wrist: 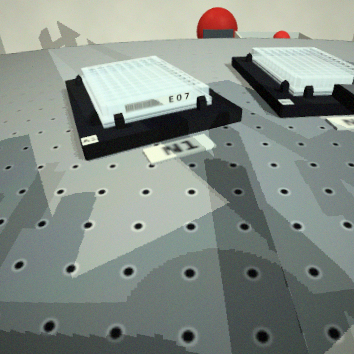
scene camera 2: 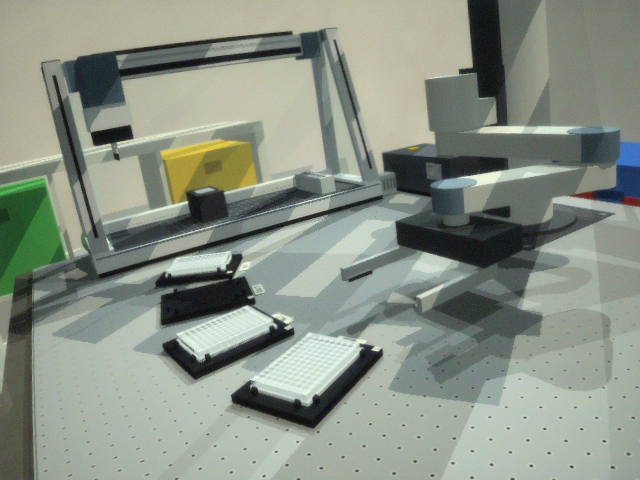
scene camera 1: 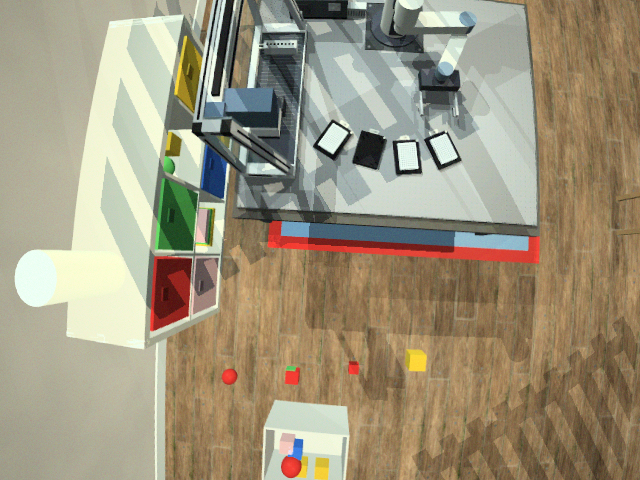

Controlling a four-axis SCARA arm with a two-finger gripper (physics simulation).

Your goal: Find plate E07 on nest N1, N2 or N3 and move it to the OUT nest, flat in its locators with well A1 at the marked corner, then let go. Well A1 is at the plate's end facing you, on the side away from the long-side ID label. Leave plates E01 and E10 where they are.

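Frame: origin at the arm's base, x ahead, y left, z up, level; centimetres.
Where they show: gripper, fingertip midpoint: (wrist: 154, 73) (scene camera 2: 377, 288) (scene camera 1: 439, 115).
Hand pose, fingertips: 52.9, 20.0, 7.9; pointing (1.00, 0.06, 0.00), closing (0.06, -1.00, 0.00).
Observation:
After its pixels a point has its place, as x, y, z.
Plate E07 (scene camera 1: 443, 148) @(67.0, 23.5, 3.8) (scene camera 2: 310, 366) @(67.2, 25.3, 3.9) (wrist: 140, 82) @(64.8, 23.1, 3.8) is white and sits flat in black nest N1 (scene camera 1: 449, 164) @(74.0, 27.0, 2.4) (scene camera 2: 341, 384) @(65.4, 29.3, 2.5) (wrist: 160, 131) @(59.2, 20.9, 2.1). Its ID label faces the wrist camera, and the nest's A1 tag (wrist: 90, 140) @(57.4, 25.3, 2.5) is at the left front corner. A second white plate (scene camera 1: 407, 155) @(71.7, 6.4, 3.9) (scene camera 2: 227, 330) @(71.7, 7.9, 3.8) (wrist: 300, 67) @(68.6, 8.5, 3.9) sits in the neighbouring nest. An empty black nest (scene camera 1: 369, 149) @(69.5, -11.2, 2.5) (scene camera 2: 206, 300) @(69.8, -9.2, 2.5) comes after it, its tag unreadable. A third white plate (scene camera 1: 333, 138) @(65.4, -28.3, 3.7) (scene camera 2: 200, 264) @(65.6, -25.7, 3.9) sits in the farthest nest. My gripper (scene camera 1: 438, 116) @(52.9, 20.0, 7.9) (scene camera 2: 384, 289) @(52.9, 20.0, 7.9) is open and empty, above the table on the robot's side of N1; its fingers do not show in the wrist view.
A gantry machine (scene camera 1: 301, 103) @(47.3, -45.0, 2.3) (scene camera 2: 237, 222) @(49.6, -45.0, 5.6) stands on the table beside the farthest nest. A dark control box (scene camera 1: 323, 8) @(-3.5, -37.1, 7.9) (scene camera 2: 408, 167) @(-3.6, -42.6, 9.0) stands near the arm's base. A white N1 tag (wrist: 180, 146) @(58.2, 19.5, 1.5) lies on the table in front of that nest.

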